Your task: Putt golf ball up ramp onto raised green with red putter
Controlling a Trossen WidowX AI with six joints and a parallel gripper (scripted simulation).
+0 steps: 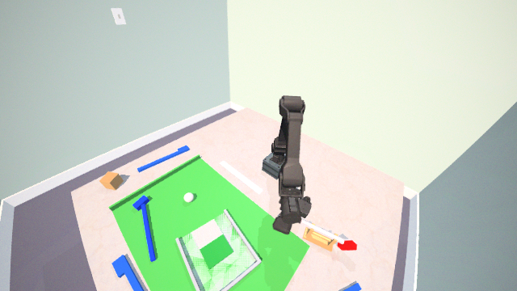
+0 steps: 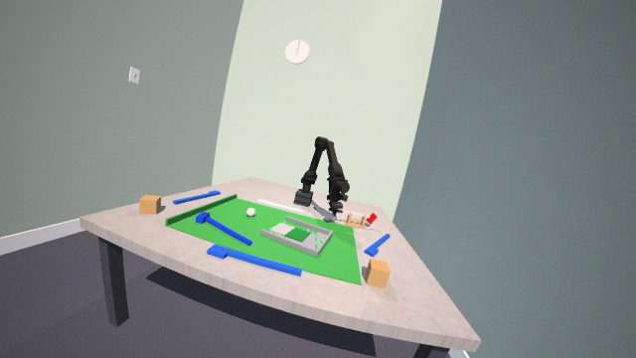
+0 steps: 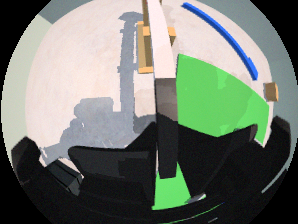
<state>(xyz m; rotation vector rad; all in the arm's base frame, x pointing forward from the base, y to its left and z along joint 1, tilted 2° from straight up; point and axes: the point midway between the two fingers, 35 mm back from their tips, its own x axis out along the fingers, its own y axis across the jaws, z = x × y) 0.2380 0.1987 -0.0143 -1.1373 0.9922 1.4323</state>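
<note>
The white strip lies 70 mm behind my gripper tip, 340 mm to the right of it and 40 mm below it. Round my gripper tip: blue putter 380 mm ahead, 460 mm to the right, 20 mm below; white golf ball 190 mm ahead, 420 mm to the right, 20 mm below; wooden stand 20 mm behind, 130 mm to the left, 10 mm below.
</note>
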